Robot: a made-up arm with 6 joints. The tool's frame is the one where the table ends. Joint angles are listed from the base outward.
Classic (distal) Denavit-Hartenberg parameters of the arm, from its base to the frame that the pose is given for. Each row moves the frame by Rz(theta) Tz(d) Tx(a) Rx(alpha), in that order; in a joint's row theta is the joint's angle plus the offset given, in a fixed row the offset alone. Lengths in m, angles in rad.
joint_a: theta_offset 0  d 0.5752  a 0  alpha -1.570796
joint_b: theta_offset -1.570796  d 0  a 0.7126  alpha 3.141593
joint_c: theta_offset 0  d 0  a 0  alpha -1.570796
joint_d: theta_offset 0  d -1.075  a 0  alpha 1.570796
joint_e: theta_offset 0  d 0.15  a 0  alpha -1.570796
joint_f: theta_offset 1.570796  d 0  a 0  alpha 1.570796
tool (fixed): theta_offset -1.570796  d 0  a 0  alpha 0
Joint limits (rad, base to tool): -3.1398..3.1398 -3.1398..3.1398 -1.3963..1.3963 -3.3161..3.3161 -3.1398..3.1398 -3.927..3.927
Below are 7 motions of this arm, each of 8 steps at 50 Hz.
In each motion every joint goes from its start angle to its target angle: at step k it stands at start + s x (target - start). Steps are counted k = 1, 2, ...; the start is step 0. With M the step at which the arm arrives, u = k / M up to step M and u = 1 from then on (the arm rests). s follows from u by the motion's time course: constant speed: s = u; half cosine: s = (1 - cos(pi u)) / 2; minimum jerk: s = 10 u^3 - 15 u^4 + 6 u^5.
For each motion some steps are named. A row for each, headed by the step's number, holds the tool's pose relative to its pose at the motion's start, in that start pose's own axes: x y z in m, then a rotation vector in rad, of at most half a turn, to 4 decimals.
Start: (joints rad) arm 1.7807 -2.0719 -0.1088 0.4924 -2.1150 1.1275
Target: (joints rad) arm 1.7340 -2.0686 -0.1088 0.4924 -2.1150 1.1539
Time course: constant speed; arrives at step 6
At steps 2, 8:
2: -0.0083 0.0092 0.0120 -0.0063 0.0131 -0.0082
8: -0.0241 0.0277 0.0364 -0.0188 0.0394 -0.0241

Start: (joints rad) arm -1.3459 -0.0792 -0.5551 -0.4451 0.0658 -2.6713
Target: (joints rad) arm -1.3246 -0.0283 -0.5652 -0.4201 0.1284 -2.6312
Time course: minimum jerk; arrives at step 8
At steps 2, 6, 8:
2: 0.0027 -0.0019 0.0045 -0.0078 -0.0004 0.0006
6: 0.0225 -0.0169 0.0390 -0.0682 -0.0027 0.0040
8: 0.0249 -0.0189 0.0436 -0.0761 -0.0030 0.0043

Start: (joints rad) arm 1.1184 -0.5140 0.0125 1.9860 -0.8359 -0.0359
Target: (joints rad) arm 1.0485 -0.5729 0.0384 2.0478 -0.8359 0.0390
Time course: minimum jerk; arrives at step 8
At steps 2, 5, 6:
2: 0.0010 -0.0073 -0.0077 -0.0104 0.0089 -0.0114
5: 0.0038 -0.0514 -0.0533 -0.0744 0.0643 -0.0788
6: 0.0036 -0.0636 -0.0656 -0.0925 0.0802 -0.0970

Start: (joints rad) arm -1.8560 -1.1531 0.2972 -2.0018 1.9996 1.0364
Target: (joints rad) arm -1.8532 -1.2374 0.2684 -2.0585 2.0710 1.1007
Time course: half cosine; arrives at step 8
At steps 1, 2, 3, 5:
1: -0.0006 -0.0007 0.0035 -0.0017 0.0015 -0.0030
2: -0.0022 -0.0026 0.0135 -0.0064 0.0060 -0.0116
3: -0.0046 -0.0056 0.0285 -0.0137 0.0127 -0.0243
5: -0.0097 -0.0131 0.0637 -0.0315 0.0295 -0.0538

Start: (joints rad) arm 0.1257 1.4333 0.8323 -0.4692 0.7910 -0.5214
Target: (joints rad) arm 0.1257 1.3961 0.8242 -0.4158 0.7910 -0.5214
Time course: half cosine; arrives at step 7
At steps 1, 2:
1: 0.0013 0.0022 0.0015 -0.0014 0.0000 0.0027
2: 0.0050 0.0083 0.0058 -0.0053 0.0002 0.0101

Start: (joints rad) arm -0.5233 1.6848 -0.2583 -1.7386 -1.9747 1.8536
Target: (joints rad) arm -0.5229 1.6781 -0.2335 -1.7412 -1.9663 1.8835
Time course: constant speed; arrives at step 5
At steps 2, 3, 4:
2: 0.0022 -0.0044 0.0121 -0.0237 0.0043 -0.0001
3: 0.0033 -0.0066 0.0182 -0.0356 0.0064 -0.0001
4: 0.0045 -0.0087 0.0243 -0.0475 0.0085 -0.0001

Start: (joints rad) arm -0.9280 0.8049 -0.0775 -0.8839 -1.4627 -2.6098
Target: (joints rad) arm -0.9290 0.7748 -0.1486 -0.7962 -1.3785 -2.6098
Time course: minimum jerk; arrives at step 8
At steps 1, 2, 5, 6, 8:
1: 0.0002 0.0003 0.0007 0.0004 0.0001 0.0017
2: 0.0013 0.0018 0.0044 0.0023 0.0005 0.0111
5: 0.0089 0.0121 0.0307 0.0137 0.0028 0.0777
6: 0.0110 0.0148 0.0380 0.0162 0.0032 0.0960
8: 0.0123 0.0165 0.0424 0.0176 0.0034 0.1071

